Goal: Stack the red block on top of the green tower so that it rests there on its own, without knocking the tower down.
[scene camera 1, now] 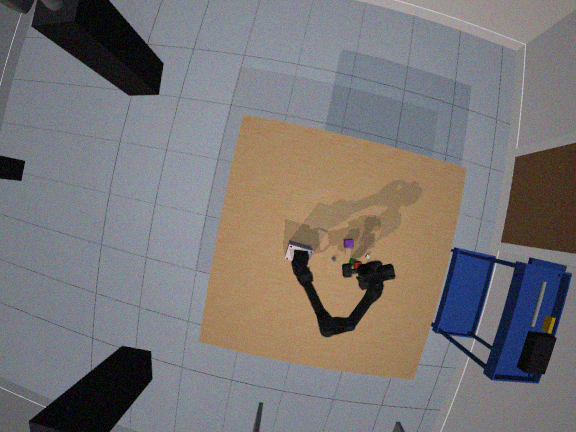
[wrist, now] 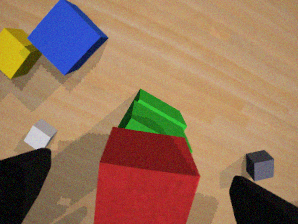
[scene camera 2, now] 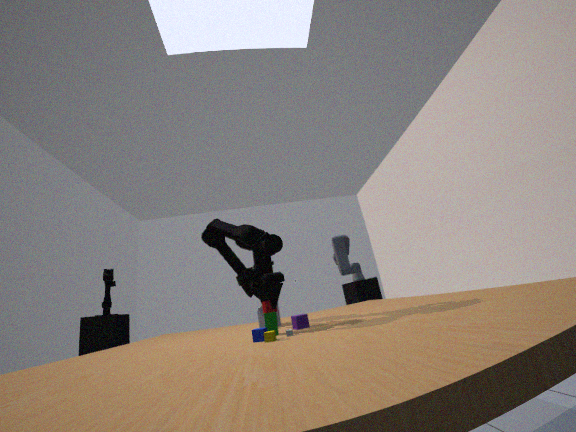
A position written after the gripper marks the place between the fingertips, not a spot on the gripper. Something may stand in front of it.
The gripper [scene camera 2: 269, 309] is open, holding nothing. Further things: a small grey cube [wrist: 260, 165].
The gripper also shows in the wrist view [wrist: 143, 172].
